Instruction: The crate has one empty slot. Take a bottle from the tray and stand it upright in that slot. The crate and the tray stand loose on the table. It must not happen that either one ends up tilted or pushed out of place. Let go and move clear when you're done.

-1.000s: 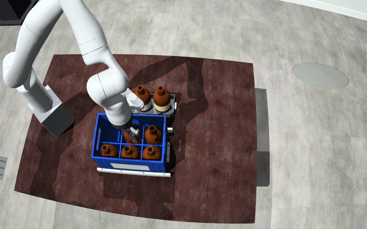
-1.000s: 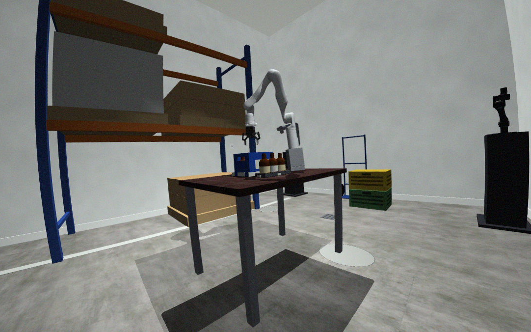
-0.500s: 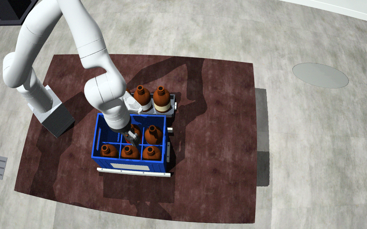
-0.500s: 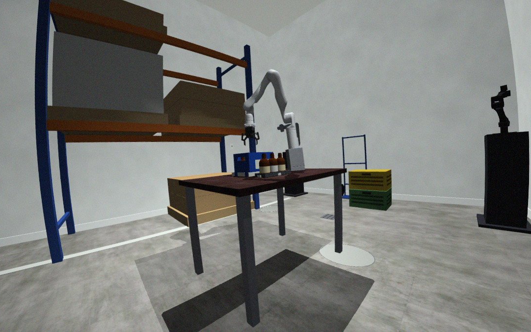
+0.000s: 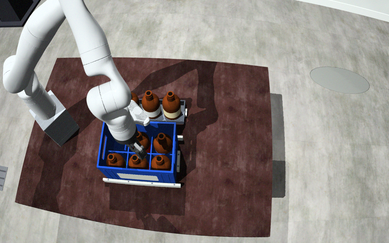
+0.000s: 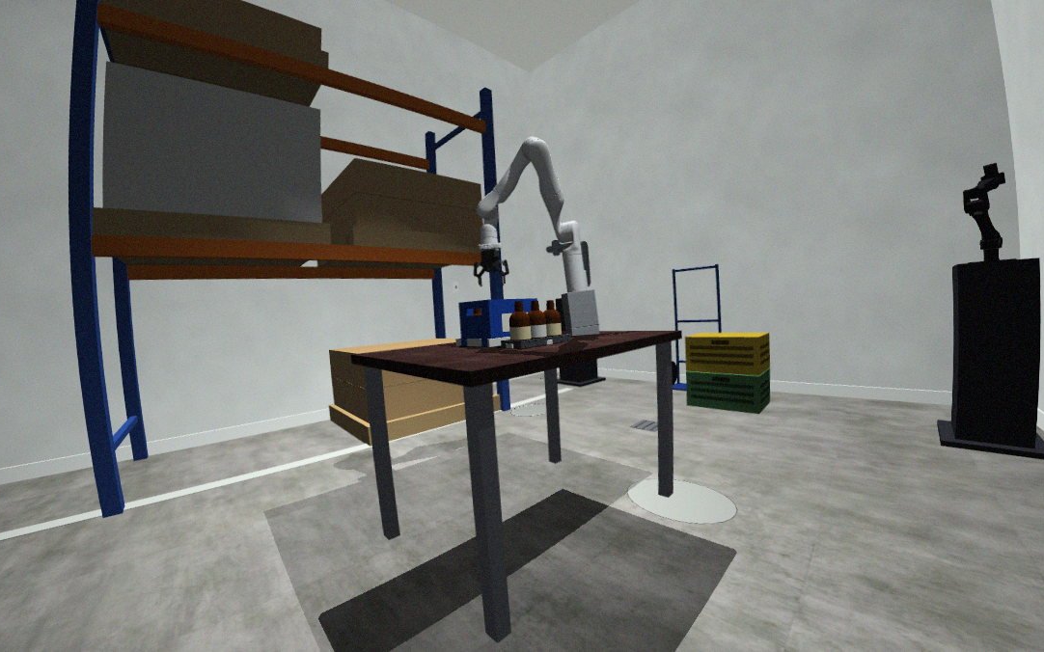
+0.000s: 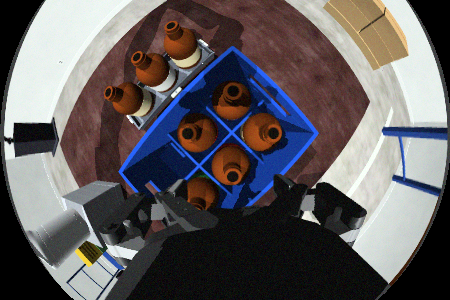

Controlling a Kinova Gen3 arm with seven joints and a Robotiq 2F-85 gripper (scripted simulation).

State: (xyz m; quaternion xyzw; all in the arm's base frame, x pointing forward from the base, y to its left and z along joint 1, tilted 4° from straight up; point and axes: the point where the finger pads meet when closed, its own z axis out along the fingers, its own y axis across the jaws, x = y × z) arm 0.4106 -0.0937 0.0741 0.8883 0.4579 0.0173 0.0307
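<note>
My gripper is now 10 mm past the brown bottle, 250 mm to the right of it and 160 mm above it. Also, from my hand: grey tray (10 mm behind, 250 mm to the left, 230 mm below); crate (10 mm behind, 30 mm to the left, 160 mm below).
</note>
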